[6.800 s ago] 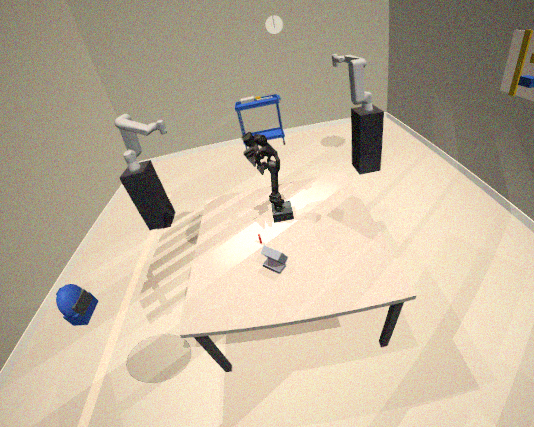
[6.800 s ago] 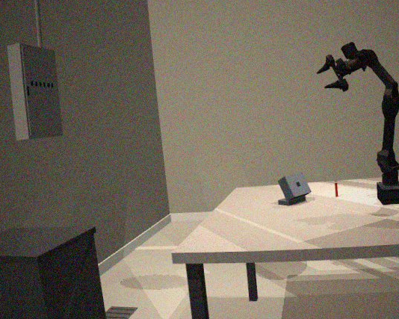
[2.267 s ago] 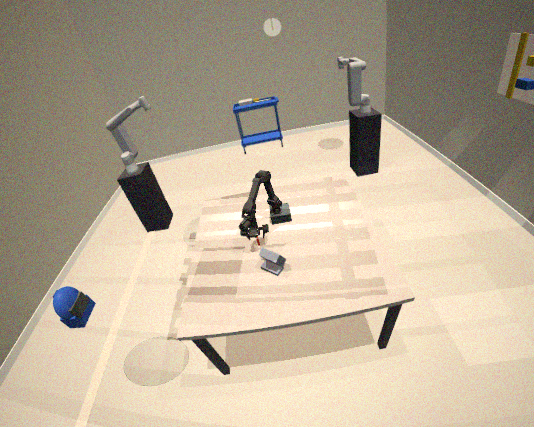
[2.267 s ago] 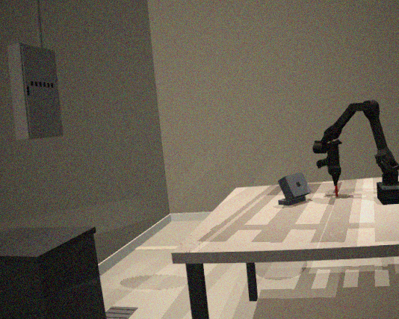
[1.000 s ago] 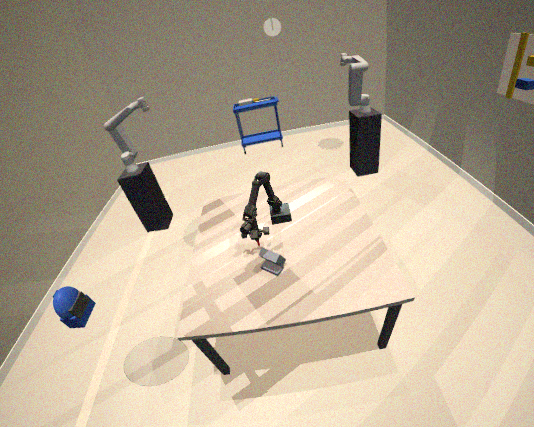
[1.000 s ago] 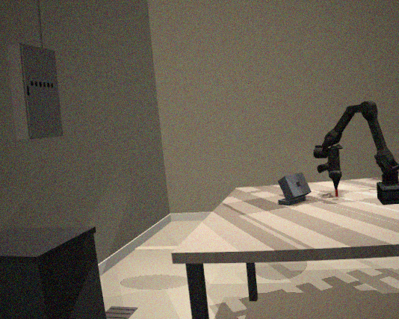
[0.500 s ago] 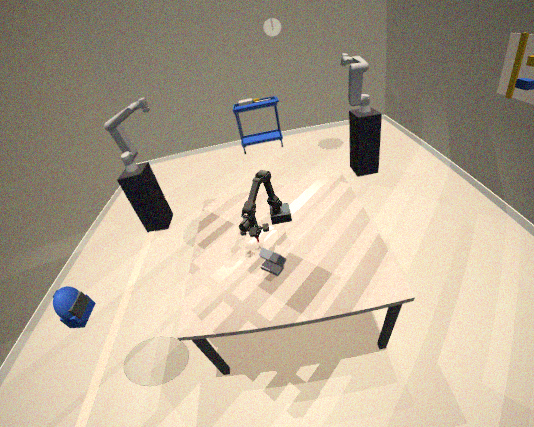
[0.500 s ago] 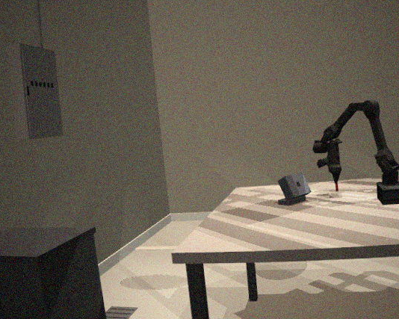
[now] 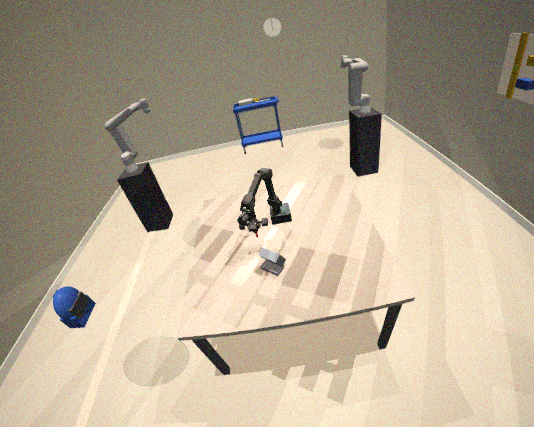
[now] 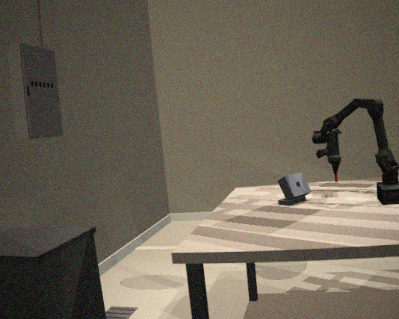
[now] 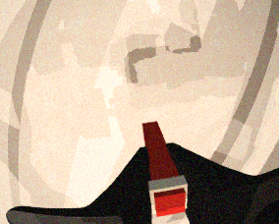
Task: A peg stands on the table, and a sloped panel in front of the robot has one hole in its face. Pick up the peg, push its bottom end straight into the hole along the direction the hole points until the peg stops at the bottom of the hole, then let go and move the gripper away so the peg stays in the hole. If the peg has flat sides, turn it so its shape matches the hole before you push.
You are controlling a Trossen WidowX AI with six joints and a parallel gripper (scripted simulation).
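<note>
Now: gripper tip 210 mm short of the grey-blue sloped panel, 80 mm to the right of it and 30 mm above it. From my gripper tip the other things lie so: red peg 20 mm above.
</note>
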